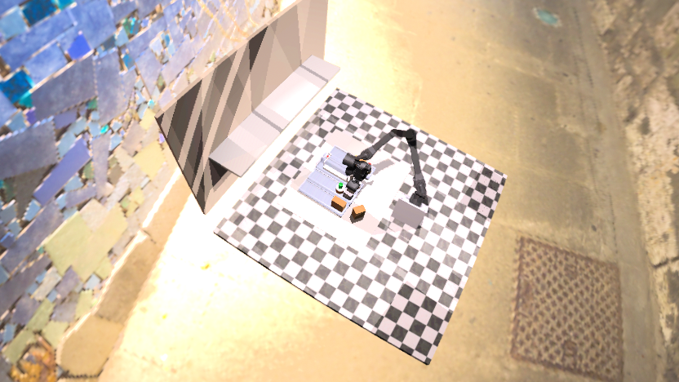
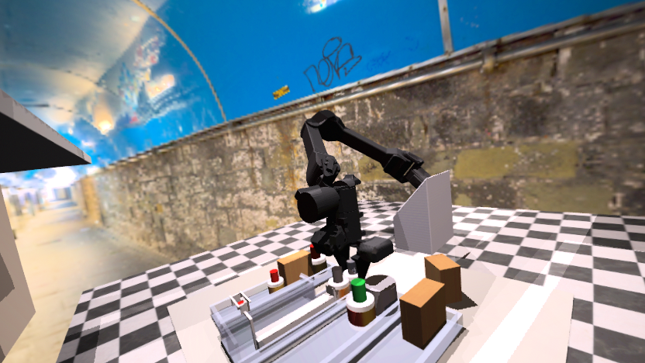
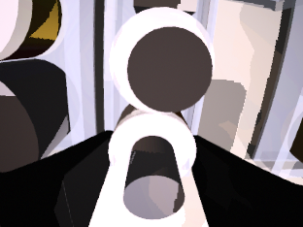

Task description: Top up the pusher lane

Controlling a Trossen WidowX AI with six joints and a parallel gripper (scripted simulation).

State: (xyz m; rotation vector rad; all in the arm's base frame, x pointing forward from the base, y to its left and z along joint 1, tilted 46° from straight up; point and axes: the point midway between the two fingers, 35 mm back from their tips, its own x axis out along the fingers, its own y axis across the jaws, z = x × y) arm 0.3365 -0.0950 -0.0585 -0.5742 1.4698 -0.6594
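Right now my gripper tip is 1 cm short of the grey cylinder and 8 cm to the right of it. Round my gripper tip: sprung lane 15 cm ahead, 3 cm to the right, 1 cm below.
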